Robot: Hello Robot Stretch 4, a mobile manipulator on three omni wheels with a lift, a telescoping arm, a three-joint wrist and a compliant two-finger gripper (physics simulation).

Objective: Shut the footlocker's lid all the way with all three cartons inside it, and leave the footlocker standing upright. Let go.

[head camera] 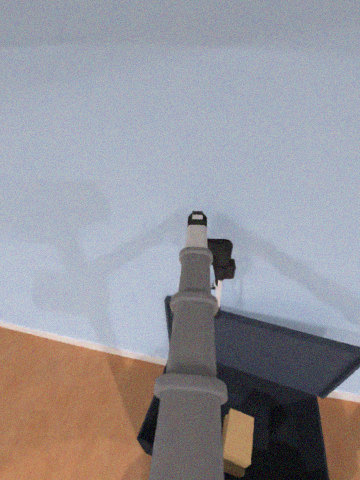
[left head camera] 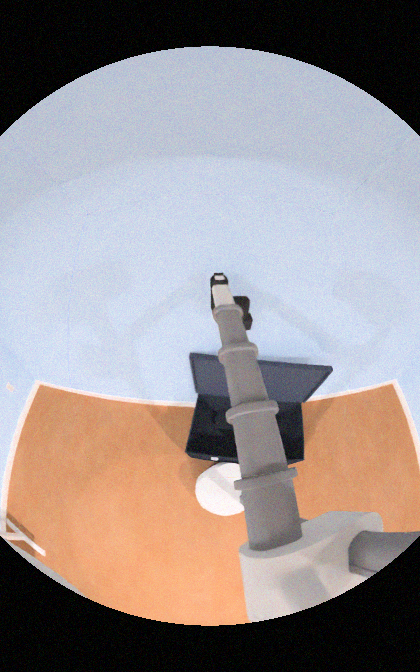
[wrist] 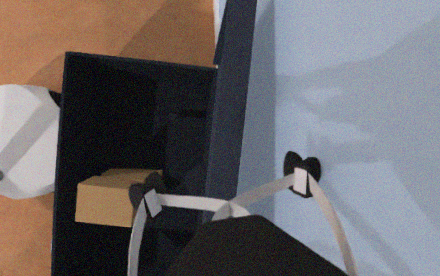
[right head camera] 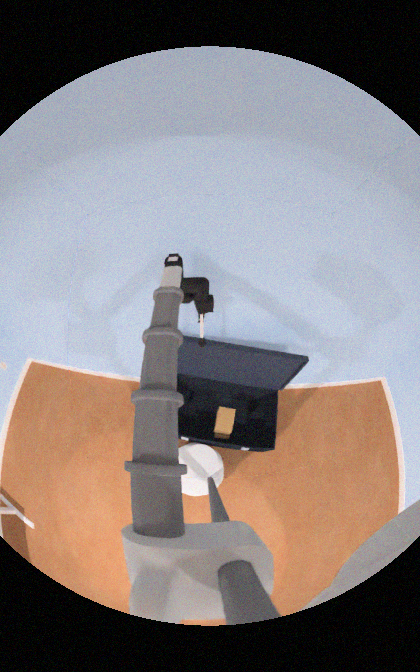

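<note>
The dark blue footlocker point(head camera: 322, 440) point(left head camera: 195, 455) point(right head camera: 265, 448) point(wrist: 59, 150) stands upright on the floor by the wall. Its lid point(head camera: 280, 350) point(left head camera: 290, 381) point(right head camera: 240, 361) point(wrist: 231, 100) is open, leaning back toward the wall. A tan carton point(head camera: 240, 440) point(right head camera: 225, 421) point(wrist: 102, 202) lies inside; in the wrist view another tan piece point(wrist: 132, 173) shows behind it. Dark shapes farther in are too dim to tell as cartons. My gripper point(right head camera: 202, 342) point(wrist: 224, 177) is open and empty at the lid's upper edge, one fingertip on the inner side and one on the wall side. The arm hides part of the footlocker.
A pale blue wall point(head camera: 100, 150) point(left head camera: 210, 225) point(right head camera: 210, 200) rises close behind the lid. A white round object point(left head camera: 220, 492) point(right head camera: 197, 477) point(wrist: 22, 140) is close in front of the footlocker. A white thin-barred object point(left head camera: 30, 540) point(right head camera: 20, 515) shows at the far left on the orange-brown floor.
</note>
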